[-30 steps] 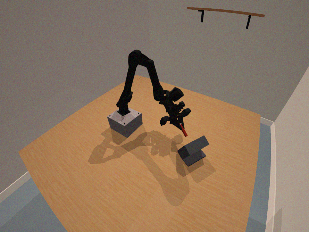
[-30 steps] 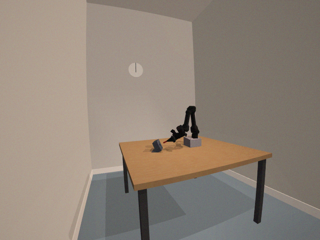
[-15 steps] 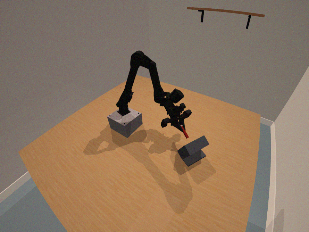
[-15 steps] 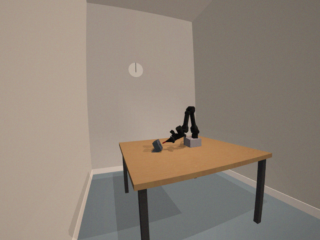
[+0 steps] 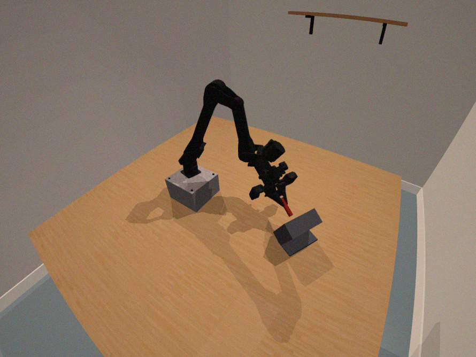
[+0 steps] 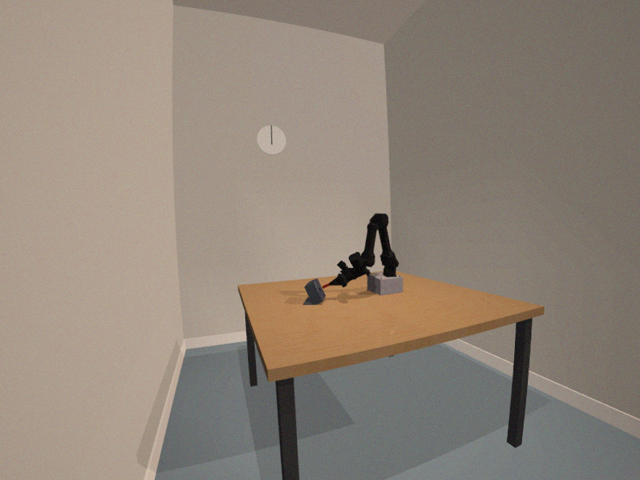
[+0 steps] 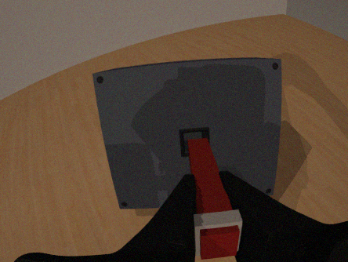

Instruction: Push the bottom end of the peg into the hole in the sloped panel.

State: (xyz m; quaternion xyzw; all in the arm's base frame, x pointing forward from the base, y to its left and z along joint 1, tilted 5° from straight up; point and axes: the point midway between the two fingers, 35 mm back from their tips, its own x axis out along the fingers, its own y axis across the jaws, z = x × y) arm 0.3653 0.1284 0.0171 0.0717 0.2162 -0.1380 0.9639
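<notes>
Right now my gripper tip is 7 cm short of the dark grey sloped panel, 2 cm to the left of it and 4 cm above it. Round my gripper tip: red square-sided peg 1 cm behind, 1 cm above.
</notes>
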